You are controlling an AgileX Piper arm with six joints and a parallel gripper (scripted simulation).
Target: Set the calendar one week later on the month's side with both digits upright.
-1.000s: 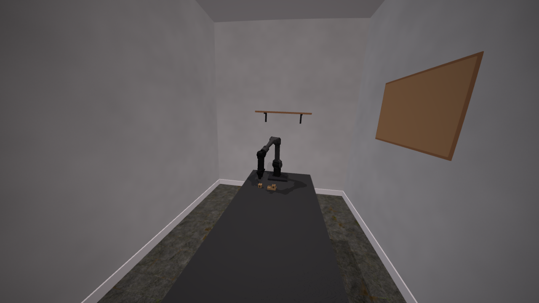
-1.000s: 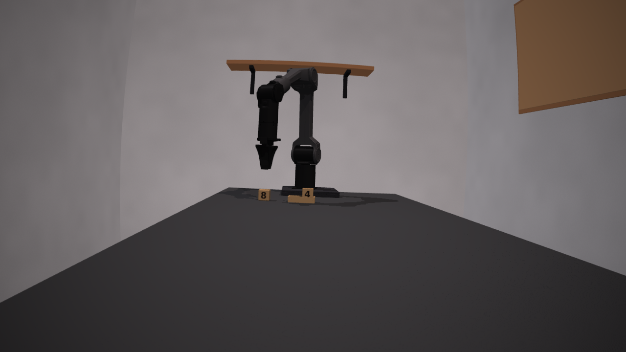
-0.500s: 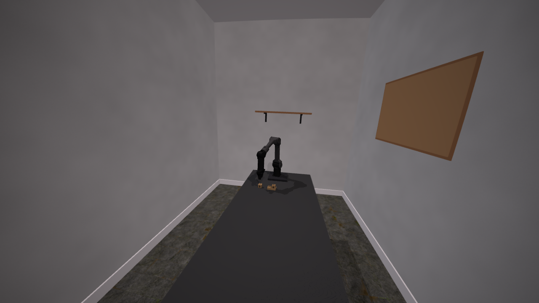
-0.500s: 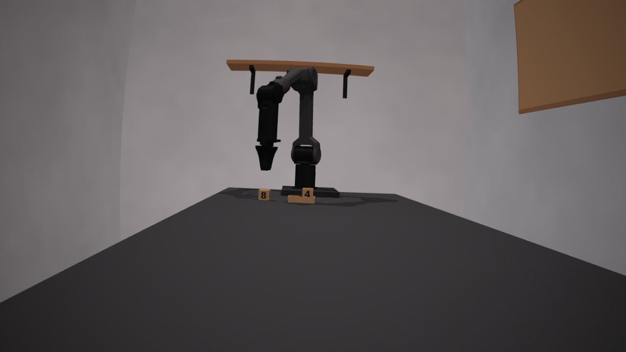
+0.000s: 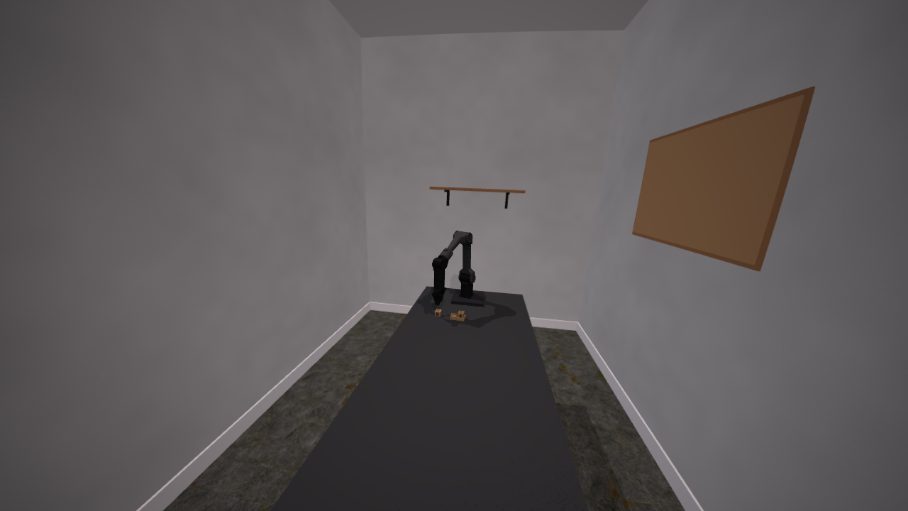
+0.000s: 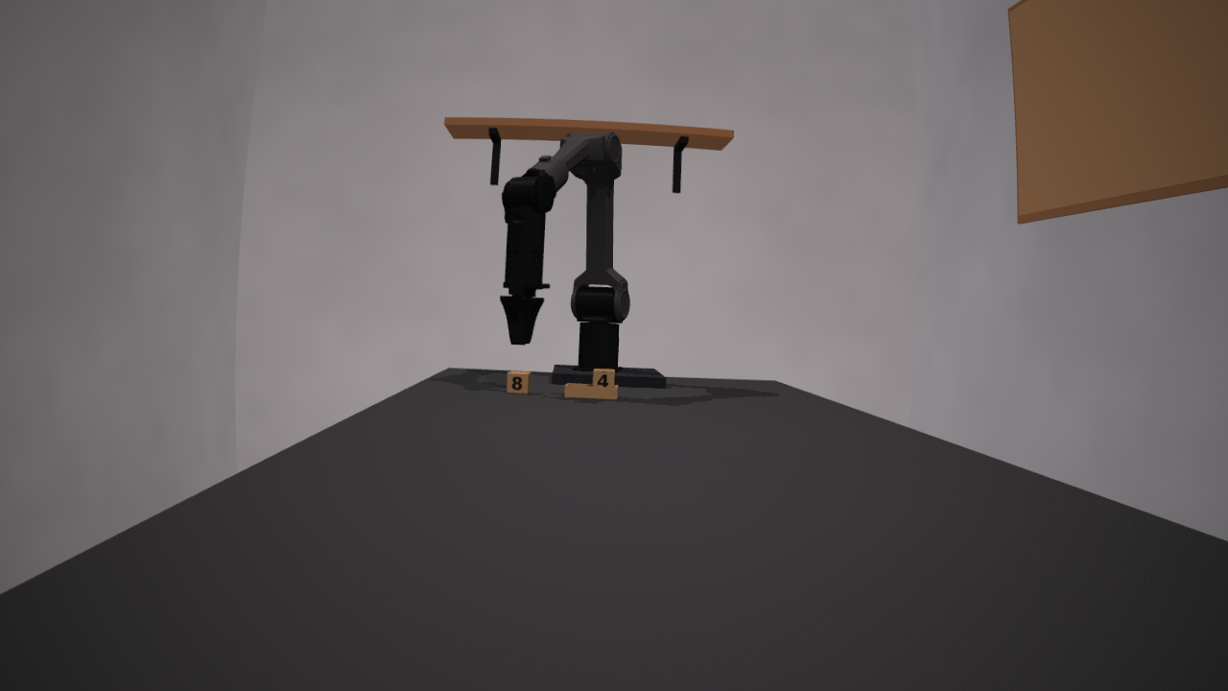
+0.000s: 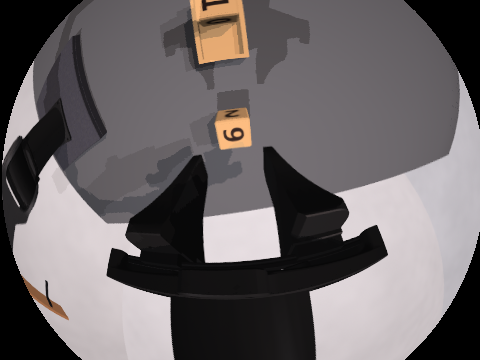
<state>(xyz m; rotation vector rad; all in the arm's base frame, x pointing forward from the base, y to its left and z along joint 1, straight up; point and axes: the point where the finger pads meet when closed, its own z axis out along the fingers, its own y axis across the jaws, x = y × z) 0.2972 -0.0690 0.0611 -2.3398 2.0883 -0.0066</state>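
My gripper is now 10 mm past the wooden cube, 130 mm to the right of it and 50 mm above it. The rest, counted from my hand: wooden tray: 10 mm behind, 110 mm to the left, 70 mm below.
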